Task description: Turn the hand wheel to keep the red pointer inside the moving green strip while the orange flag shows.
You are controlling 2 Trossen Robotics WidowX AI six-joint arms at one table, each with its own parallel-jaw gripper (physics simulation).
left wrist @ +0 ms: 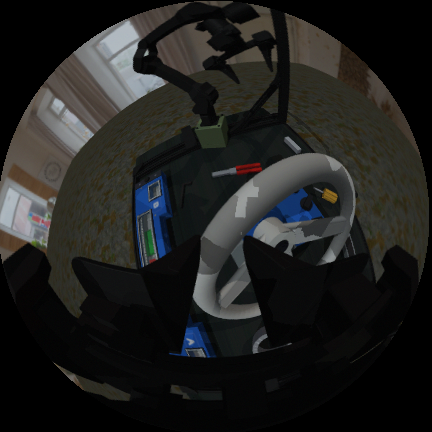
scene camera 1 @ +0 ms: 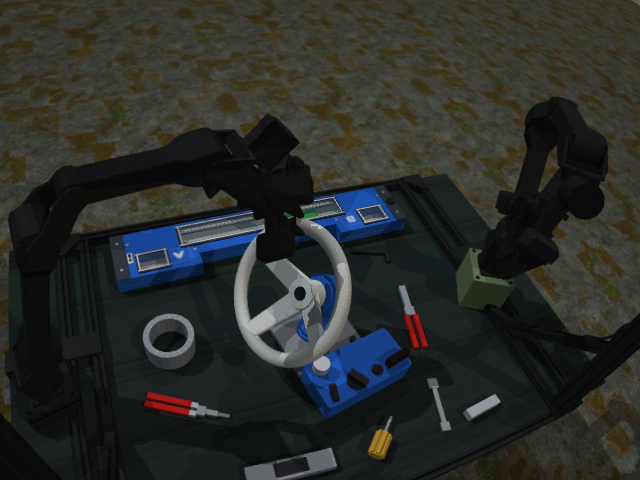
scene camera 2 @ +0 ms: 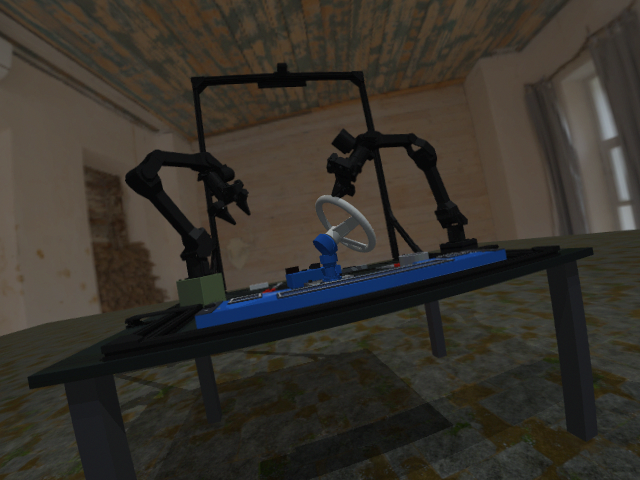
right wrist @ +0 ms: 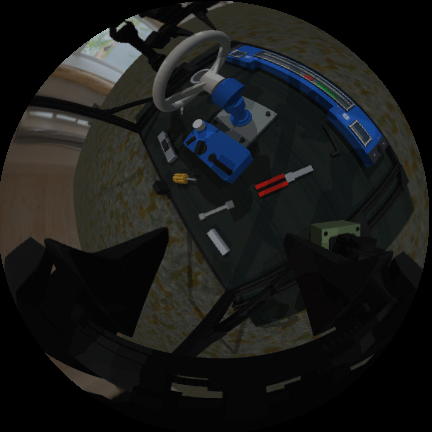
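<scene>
The white hand wheel stands tilted on a blue column. My left gripper is shut on its upper rim. My right gripper is open and empty, high above the table. The green strip shows in the long window of the blue panel. The red pointer is just outside the strip, left of it in the right wrist view; the left gripper hides it in scene camera 1. No orange flag shows.
A blue control box stands beside the wheel's base. A grey ring, red-handled pliers, a yellow screwdriver, a wrench and a grey block lie around. A green box stands at the right arm's base.
</scene>
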